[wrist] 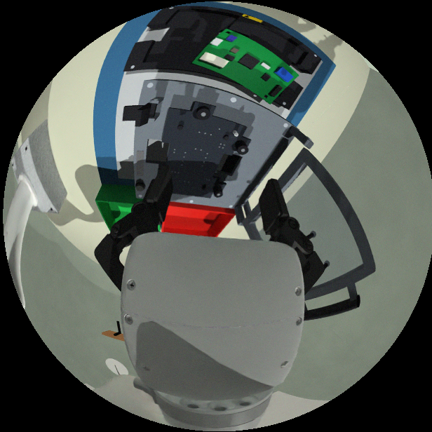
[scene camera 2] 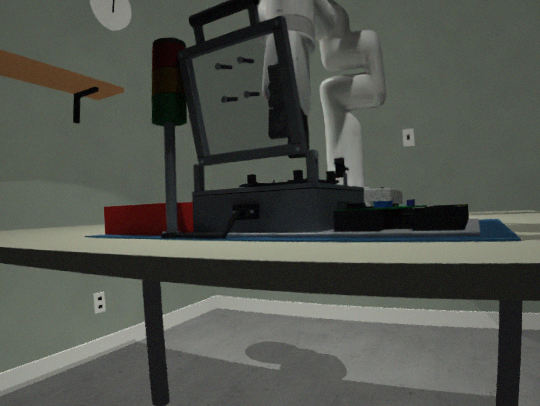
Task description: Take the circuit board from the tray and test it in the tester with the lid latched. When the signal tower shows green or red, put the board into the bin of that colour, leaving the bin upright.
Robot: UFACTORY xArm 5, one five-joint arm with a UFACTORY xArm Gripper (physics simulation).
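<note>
The green circuit board [wrist: 247, 62] lies on the black tray [wrist: 175, 47] [scene camera 2: 440, 218] at the top of the wrist view. The tester [wrist: 192, 150] [scene camera 2: 265, 210] has its lid [wrist: 342, 215] [scene camera 2: 292, 90] raised, and its bed shows no board. My gripper [wrist: 218, 181] is wide open and empty above the tester; in the scene view its fingers are mostly hidden behind the lid. The red bin [wrist: 195, 220] [scene camera 2: 145, 219] and the green bin [wrist: 117, 205] stand upright beside the tester. The signal tower [scene camera 2: 169, 82] shows no lit lamp.
The raised lid with its handle [scene camera 2: 222, 14] [wrist: 332, 310] stands close beside the gripper. The signal tower's pole rises near the tester and red bin. A blue mat [wrist: 105, 115] [scene camera 2: 500, 230] lies under the equipment. A cable [scene camera 2: 230, 223] runs from the tester.
</note>
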